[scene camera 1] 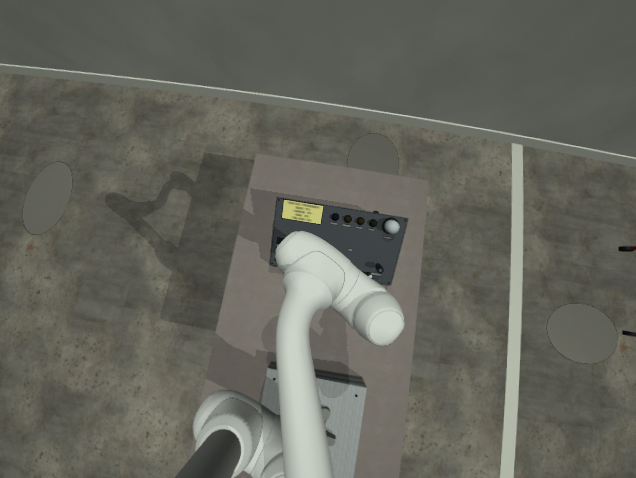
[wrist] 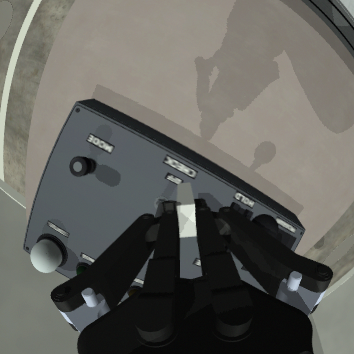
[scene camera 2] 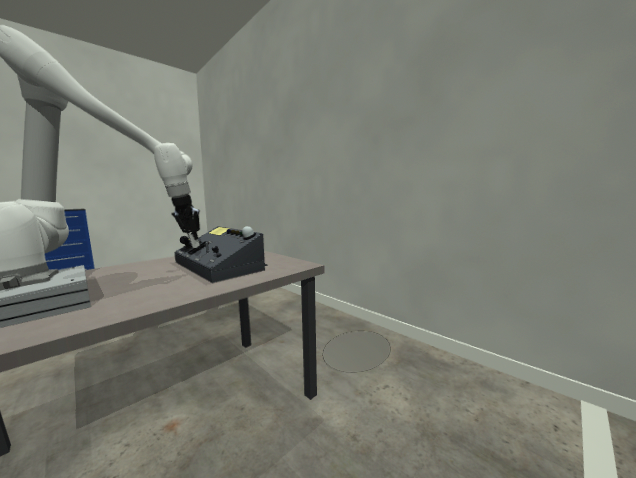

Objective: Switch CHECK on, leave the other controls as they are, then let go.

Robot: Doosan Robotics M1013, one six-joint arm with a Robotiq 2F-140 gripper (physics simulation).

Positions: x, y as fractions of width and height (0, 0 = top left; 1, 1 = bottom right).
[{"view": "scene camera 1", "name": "dark control box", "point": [0.58, 0.50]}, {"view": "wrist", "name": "gripper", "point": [0.52, 0.55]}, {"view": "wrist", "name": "dark control box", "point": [0.21, 0.62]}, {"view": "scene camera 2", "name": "gripper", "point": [0.31, 0.52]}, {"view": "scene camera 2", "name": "dark control box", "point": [0.38, 0.53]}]
